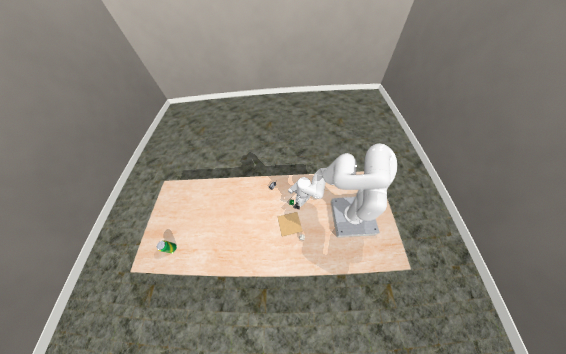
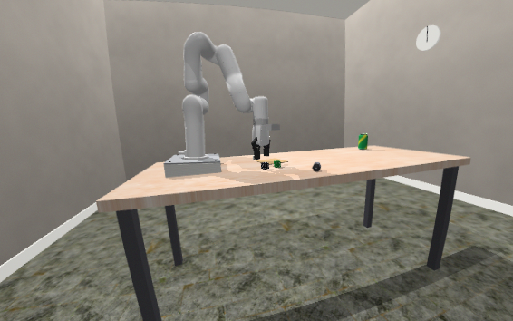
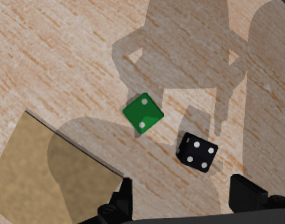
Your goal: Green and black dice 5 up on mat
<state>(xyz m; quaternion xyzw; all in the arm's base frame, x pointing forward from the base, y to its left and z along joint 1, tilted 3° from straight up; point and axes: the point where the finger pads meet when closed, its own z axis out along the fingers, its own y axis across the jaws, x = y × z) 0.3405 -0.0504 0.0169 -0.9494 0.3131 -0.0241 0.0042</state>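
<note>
Now: the black die 1 cm ahead of my hand, 3 cm to the right of it and 4 cm below it. Also, from my hand: white die (2 cm behind, 22 cm to the left, 4 cm below); then green die (7 cm ahead, 1 cm to the right, 4 cm below); then tan mat (7 cm ahead, 14 cm to the left, 6 cm below).
</note>
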